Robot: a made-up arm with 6 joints.
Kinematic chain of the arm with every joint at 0, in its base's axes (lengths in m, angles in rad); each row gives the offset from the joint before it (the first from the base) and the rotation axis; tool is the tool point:
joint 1: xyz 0 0 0.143 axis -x
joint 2: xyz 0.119 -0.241 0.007 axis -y
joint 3: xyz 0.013 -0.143 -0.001 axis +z
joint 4: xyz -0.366 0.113 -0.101 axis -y
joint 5: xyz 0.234 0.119 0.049 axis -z
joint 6: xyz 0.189 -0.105 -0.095 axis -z
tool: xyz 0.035 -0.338 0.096
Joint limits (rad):
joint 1: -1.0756..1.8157
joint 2: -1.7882..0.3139
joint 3: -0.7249..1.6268
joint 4: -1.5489..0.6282
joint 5: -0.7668..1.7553
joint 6: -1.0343..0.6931
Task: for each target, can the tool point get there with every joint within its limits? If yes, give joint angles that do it. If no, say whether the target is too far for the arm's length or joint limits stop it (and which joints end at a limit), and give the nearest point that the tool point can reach.
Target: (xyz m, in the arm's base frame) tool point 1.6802 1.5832 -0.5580
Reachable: no: too far | nearest point 0.5594 0.6233 -0.2087 | short by 1.516 m
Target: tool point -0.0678 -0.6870 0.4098
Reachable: yes | joints 0.1335 -1.0257 0.2145 -0.5546 1.1933 -0.5348
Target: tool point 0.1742 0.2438 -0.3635
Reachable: yes | joints -0.6784 -0.1069 0.8646 -0.6811 -0.4220 -0.6708
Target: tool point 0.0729 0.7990 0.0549
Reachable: no: joint limits stop it (at a limit: joint 1, joint 2, joint 5) | nearest point 0.0823 0.6204 0.1710 | short by 0.213 m
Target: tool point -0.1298 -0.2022 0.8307
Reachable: yes | joints 1.3246 -0.7751 0.0857 -0.7704 0.9638 -0.6710
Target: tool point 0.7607 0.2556 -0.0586
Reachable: no: joint limits stop it (at a limit: joint 1, joint 2, joint 5, joint 6) | nearest point 0.6753 0.2252 -0.1018 | short by 0.100 m
